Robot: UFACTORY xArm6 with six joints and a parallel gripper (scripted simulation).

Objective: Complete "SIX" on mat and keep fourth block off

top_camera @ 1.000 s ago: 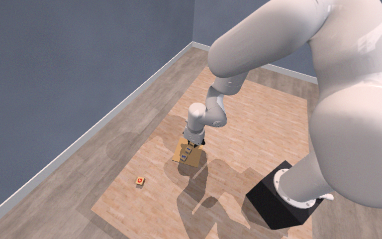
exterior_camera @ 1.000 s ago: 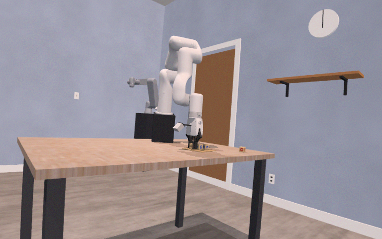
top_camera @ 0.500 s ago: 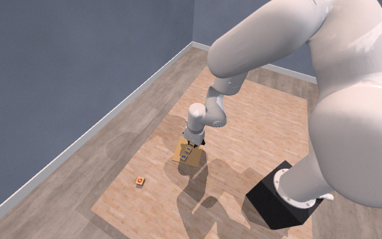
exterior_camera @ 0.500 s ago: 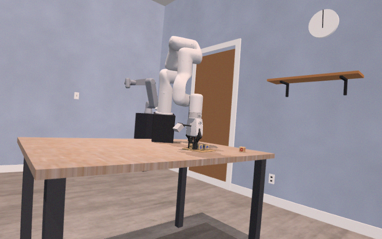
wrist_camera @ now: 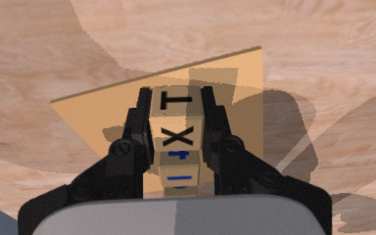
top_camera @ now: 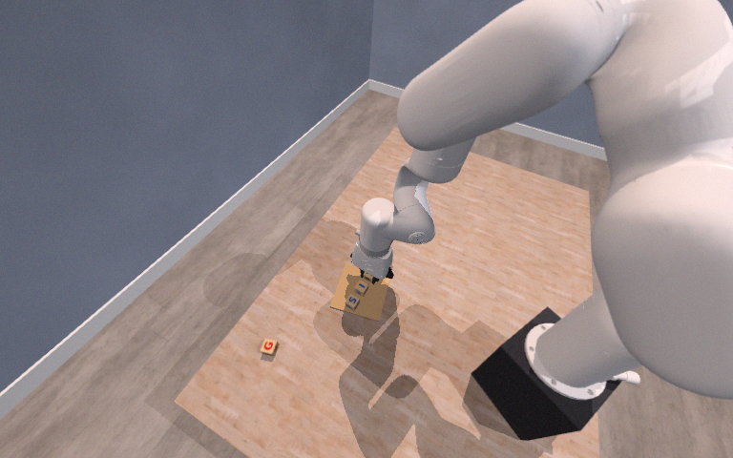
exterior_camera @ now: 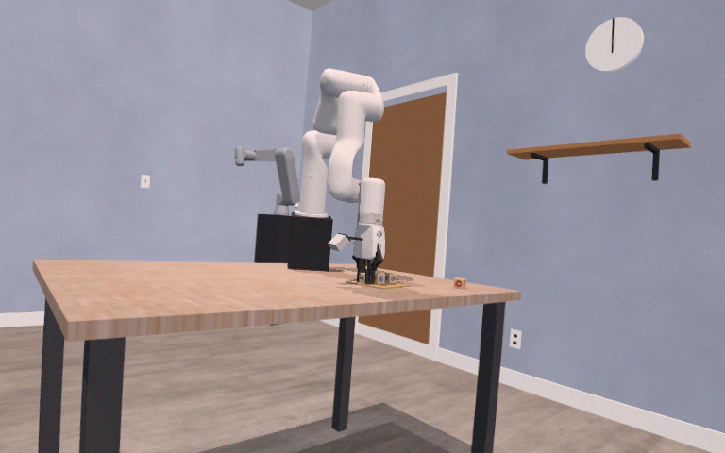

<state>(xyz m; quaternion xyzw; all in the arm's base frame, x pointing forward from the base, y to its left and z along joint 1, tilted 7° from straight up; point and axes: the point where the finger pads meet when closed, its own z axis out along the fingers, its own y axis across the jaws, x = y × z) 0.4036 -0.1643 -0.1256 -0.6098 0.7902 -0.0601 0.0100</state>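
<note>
My gripper is now 10 mm above the x block. The rest, counted from my hand: s block: 90 mm to the left, 20 mm ahead, 10 mm below; then i block: 50 mm to the left, 10 mm below, 10 mm ahead; then mat: 50 mm to the left, 20 mm below, 10 mm ahead.
</note>
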